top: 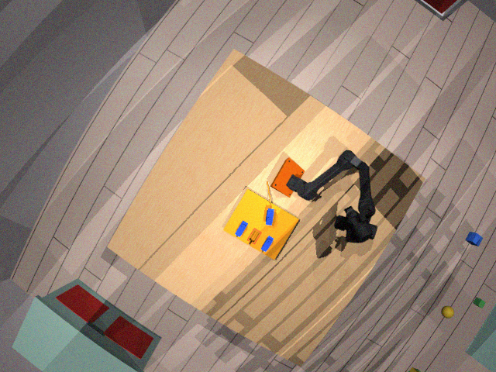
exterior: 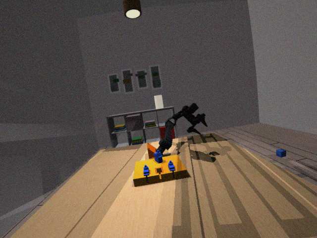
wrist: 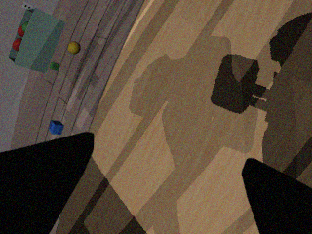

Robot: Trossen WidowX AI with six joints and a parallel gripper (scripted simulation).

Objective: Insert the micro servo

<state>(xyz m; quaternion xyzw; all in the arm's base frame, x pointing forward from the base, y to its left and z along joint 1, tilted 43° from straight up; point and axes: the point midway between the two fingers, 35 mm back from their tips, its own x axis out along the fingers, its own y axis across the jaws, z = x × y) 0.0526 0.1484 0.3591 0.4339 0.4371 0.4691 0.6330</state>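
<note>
Now: the orange robot deck 40 cm to the right of my gripper tip, 17 cm ahead of it and 14 cm below it.
</note>
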